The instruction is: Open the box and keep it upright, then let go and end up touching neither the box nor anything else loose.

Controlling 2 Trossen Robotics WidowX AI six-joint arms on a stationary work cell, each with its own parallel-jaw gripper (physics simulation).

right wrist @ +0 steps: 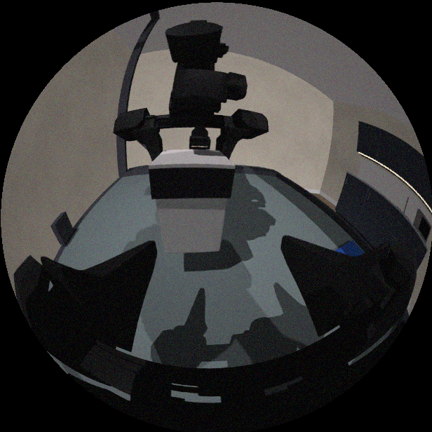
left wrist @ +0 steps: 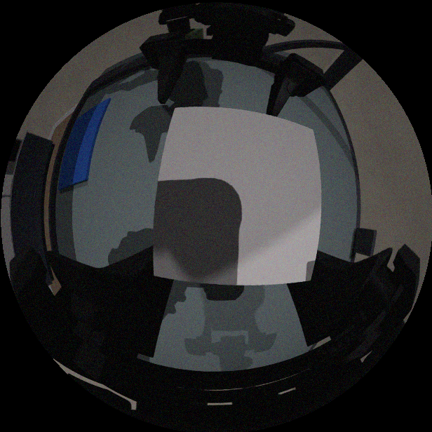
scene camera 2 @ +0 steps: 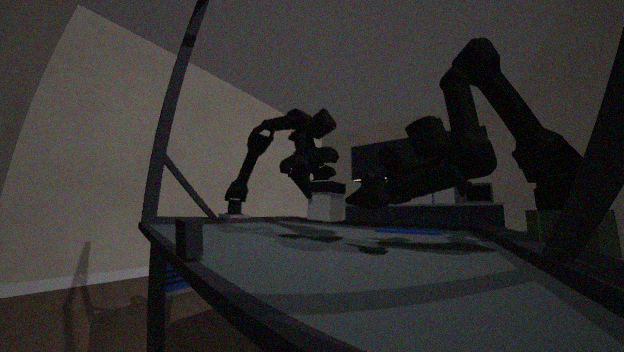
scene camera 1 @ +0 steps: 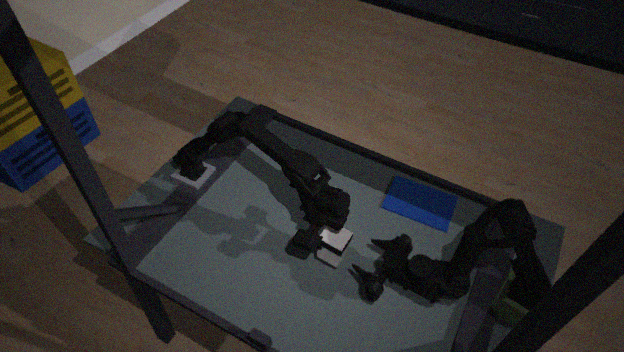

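Where they show: left gripper, fingertip midpoint: (scene camera 2: 317, 199) (scene camera 1: 325, 239); right gripper, fingertip midpoint: (scene camera 2: 356, 200) (scene camera 1: 361, 252); left arm's base at its link origin: (scene camera 2: 234, 214) (scene camera 1: 193, 171); right arm's base at its link origin: (scene camera 2: 561, 209) (scene camera 1: 523, 294).
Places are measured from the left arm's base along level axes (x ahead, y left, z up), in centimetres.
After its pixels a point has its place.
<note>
The box is upright and closed: a lid (scene camera 1: 336, 238) @(x 54.0, y -8.5, z 11.3 cm) (scene camera 2: 327, 188) @(x 55.6, y -11.2, z 9.2 cm) (left wrist: 280, 175) (right wrist: 192, 182) with a white top and dark sides sits on a pale body (scene camera 1: 329, 257) @(x 53.5, y -10.8, z 4.7 cm) (scene camera 2: 326, 209) @(x 55.2, y -10.9, z 4.5 cm) (right wrist: 190, 227). My left gripper (scene camera 1: 321, 238) @(x 50.6, y -7.5, z 6.9 cm) (left wrist: 229, 242) is shut on the lid, a finger at each side. The whole box hangs a little above the table, its shadow below it. No gap shows between lid and body. My right gripper (scene camera 1: 362, 254) @(x 60.9, y -6.5, z 6.7 cm) (right wrist: 220, 245) is open and empty, at the right of the box in scene camera 1, fingers pointing towards it and apart from it.
A flat blue panel (scene camera 1: 420, 202) @(x 69.2, y 25.3, z -2.5 cm) (scene camera 2: 410, 231) @(x 70.3, y 18.4, z -2.6 cm) (left wrist: 82, 150) (right wrist: 351, 248) lies near the table's far edge in scene camera 1. Dark frame posts (scene camera 1: 75, 157) @(x 5.6, y -34.9, z 41.9 cm) (scene camera 2: 172, 110) @(x 5.7, y -33.3, z 35.8 cm) rise at the table's sides. A yellow and blue object (scene camera 1: 45, 115) stands beyond the table at the left.
</note>
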